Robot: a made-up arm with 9 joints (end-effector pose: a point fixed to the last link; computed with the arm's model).
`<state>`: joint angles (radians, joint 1 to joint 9).
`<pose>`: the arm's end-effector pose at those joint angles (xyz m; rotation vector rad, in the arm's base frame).
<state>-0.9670 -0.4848 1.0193 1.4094 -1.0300 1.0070 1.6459 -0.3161 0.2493</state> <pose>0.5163 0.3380 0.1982 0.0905 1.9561 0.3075</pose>
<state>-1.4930 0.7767 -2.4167 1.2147 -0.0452 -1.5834 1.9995 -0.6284 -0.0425</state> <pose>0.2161 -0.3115 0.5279 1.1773 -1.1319 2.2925</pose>
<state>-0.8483 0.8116 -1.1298 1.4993 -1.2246 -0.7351 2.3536 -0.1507 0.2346</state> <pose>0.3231 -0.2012 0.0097 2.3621 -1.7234 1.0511</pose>
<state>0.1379 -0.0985 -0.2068 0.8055 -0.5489 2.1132 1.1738 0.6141 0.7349</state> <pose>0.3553 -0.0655 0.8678 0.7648 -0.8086 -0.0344</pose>
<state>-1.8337 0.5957 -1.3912 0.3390 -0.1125 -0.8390 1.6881 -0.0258 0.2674</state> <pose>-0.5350 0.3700 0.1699 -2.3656 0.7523 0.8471</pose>
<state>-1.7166 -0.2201 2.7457 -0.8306 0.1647 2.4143 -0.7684 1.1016 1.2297</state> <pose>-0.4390 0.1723 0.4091 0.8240 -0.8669 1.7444</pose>
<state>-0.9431 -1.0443 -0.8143 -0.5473 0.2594 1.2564 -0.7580 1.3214 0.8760</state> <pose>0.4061 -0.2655 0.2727 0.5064 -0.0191 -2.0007</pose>
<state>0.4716 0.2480 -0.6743 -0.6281 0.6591 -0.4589 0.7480 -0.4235 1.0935</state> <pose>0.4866 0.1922 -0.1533 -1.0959 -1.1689 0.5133</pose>
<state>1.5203 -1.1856 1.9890 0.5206 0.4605 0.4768 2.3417 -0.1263 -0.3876</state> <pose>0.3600 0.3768 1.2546 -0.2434 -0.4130 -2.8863</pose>
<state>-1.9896 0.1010 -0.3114 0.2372 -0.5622 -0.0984 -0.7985 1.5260 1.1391</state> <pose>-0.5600 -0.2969 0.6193 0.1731 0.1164 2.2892</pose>
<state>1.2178 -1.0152 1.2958 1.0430 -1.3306 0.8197 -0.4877 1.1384 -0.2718</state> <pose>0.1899 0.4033 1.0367 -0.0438 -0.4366 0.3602</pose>
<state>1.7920 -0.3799 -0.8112 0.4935 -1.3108 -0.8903 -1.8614 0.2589 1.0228</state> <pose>0.4492 -0.0811 1.2354 -0.7394 1.6654 -1.0689</pose>
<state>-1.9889 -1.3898 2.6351 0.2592 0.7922 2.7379 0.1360 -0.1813 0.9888</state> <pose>-0.2390 0.0598 0.2944 -0.4334 -1.1574 1.3105</pose>
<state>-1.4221 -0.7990 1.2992 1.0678 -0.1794 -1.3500 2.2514 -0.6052 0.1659</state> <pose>-0.3577 -0.1963 -0.0576 0.1059 -2.6042 0.6496</pose>
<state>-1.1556 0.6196 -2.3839 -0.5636 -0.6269 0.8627 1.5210 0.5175 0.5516</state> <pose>-0.6333 0.4227 0.4724 -1.0879 0.0675 2.1893</pose>
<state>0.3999 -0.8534 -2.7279 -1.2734 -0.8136 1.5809 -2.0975 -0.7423 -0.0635</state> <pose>0.7631 -0.2862 0.2576 -1.2248 1.0223 -0.3474</pose>
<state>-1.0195 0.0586 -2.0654 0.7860 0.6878 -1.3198 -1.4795 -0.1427 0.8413</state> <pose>0.1165 0.3581 0.4271 2.4799 -0.5021 -0.7239</pose>
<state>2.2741 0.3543 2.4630 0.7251 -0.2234 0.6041 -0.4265 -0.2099 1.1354</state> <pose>-0.0070 0.0944 1.2299 -2.6890 1.1227 -0.0783</pose>
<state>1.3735 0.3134 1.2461 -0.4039 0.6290 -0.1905 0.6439 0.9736 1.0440</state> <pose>0.1529 -0.3832 0.7460 2.2028 -1.7848 -0.9026</pose>
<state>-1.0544 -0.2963 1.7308 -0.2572 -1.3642 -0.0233 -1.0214 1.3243 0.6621</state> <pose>0.3002 0.2782 0.6950 1.0999 1.0868 -0.8962</pose>
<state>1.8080 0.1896 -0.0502 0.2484 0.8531 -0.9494 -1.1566 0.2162 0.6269</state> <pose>0.8775 0.0450 0.9209 -0.7551 -1.9224 0.5326</pose>
